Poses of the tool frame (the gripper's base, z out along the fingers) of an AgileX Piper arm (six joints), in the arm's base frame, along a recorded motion.
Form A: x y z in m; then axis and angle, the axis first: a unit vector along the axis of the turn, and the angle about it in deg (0 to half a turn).
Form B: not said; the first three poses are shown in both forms.
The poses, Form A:
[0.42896 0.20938 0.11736 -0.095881 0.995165 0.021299 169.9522]
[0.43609 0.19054 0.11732 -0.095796 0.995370 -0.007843 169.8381]
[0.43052 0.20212 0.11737 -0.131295 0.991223 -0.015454 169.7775]
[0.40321 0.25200 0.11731 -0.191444 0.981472 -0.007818 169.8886]
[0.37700 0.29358 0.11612 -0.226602 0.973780 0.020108 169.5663]
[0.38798 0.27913 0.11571 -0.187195 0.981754 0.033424 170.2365]
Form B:
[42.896 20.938 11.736 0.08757 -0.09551 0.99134 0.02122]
[43.609 19.054 11.732 0.08856 -0.09542 0.99146 -0.00781]
[43.052 20.212 11.737 0.08909 -0.13077 0.98728 -0.01539]
[40.321 25.200 11.731 0.08812 -0.19070 0.97765 -0.00779]
[37.700 29.358 11.612 0.09093 -0.22566 0.96975 0.02002]
[38.798 27.913 11.571 0.08510 -0.18652 0.97819 0.03330]

